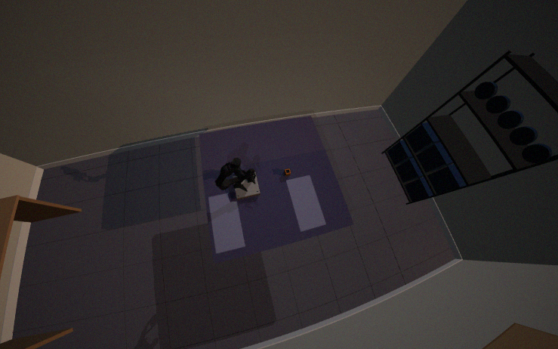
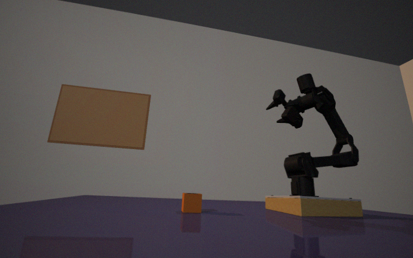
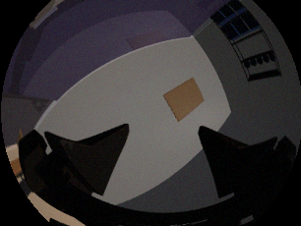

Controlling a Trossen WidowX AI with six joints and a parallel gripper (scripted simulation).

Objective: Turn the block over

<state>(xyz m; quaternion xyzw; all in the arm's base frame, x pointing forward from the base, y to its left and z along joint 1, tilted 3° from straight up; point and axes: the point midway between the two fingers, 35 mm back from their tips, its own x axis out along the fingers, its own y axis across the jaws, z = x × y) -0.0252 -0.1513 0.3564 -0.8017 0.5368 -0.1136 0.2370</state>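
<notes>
Right now my gripper tip is 38 cm short of the orange block, 17 cm to the right of it and 36 cm above it.
</notes>
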